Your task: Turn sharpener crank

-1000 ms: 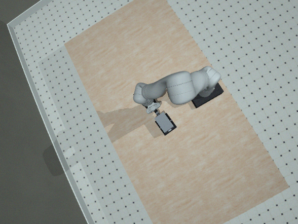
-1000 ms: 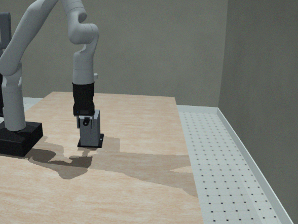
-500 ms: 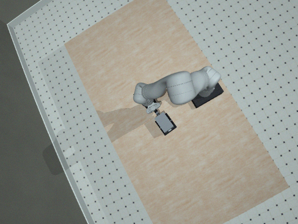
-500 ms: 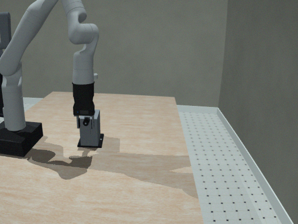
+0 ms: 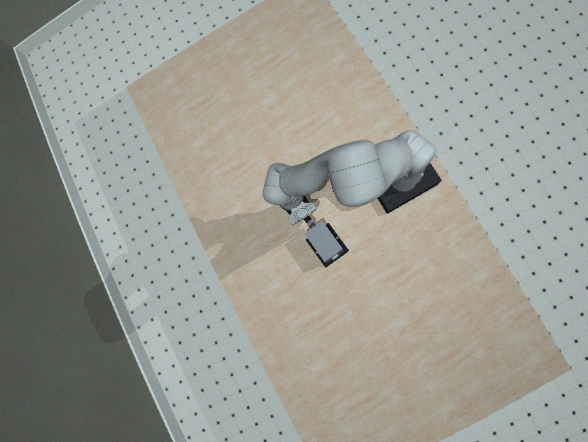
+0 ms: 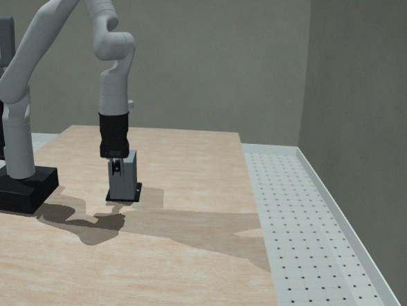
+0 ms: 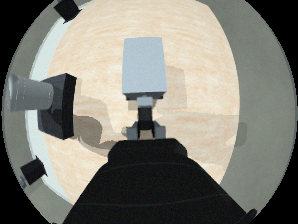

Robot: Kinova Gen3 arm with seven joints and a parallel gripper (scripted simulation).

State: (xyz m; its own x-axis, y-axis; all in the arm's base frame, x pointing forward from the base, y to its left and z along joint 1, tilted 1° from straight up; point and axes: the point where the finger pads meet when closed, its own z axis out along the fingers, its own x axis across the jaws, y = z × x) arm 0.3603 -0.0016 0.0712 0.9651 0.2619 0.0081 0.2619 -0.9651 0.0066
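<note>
Right now my hand is 20 mm to the right of the sharpener crank, 10 mm past it and 10 mm above it.
</note>
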